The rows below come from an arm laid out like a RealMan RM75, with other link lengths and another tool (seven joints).
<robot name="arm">
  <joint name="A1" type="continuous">
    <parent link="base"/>
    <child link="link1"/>
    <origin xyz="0 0 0.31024"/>
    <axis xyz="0 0 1"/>
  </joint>
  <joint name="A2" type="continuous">
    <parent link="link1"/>
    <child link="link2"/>
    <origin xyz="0 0 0"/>
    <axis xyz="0 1 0"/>
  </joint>
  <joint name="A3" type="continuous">
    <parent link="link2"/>
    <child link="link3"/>
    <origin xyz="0 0 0.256"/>
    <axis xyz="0 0 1"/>
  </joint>
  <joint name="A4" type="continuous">
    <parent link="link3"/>
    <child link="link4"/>
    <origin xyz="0 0 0"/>
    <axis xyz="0 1 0"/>
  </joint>
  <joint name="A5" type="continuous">
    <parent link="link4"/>
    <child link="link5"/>
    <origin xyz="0 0 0.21"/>
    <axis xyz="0 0 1"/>
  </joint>
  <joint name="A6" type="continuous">
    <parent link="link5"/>
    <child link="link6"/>
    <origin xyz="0 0 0"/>
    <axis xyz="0 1 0"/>
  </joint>
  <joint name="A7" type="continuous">
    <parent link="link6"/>
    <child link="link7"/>
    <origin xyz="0 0 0.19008"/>
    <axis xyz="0 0 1"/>
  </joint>
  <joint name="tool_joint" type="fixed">
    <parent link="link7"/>
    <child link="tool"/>
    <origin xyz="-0.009 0.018 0.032" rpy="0 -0.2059 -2.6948"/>
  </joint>
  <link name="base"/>
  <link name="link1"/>
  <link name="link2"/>
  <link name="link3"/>
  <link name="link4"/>
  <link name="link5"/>
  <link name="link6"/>
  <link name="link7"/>
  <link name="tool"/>
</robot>
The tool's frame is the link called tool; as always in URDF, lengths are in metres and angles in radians. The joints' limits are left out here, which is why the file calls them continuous.
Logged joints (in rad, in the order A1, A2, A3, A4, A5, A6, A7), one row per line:
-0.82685 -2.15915 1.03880 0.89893 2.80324 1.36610 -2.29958
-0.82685 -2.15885 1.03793 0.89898 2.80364 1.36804 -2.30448
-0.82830 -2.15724 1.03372 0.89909 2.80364 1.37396 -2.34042
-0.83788 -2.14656 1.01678 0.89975 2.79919 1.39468 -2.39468
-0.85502 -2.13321 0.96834 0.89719 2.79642 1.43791 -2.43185
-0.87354 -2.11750 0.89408 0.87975 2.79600 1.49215 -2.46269
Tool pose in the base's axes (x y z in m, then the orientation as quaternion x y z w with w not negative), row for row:
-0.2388 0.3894 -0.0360 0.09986 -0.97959 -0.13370 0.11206
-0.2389 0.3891 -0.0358 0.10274 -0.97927 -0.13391 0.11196
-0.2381 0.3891 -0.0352 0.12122 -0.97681 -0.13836 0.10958
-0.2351 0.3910 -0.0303 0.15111 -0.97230 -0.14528 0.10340
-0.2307 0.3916 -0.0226 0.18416 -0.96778 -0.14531 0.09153
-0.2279 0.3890 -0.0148 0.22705 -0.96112 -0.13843 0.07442
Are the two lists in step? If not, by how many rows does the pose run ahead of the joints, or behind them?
They are in step.
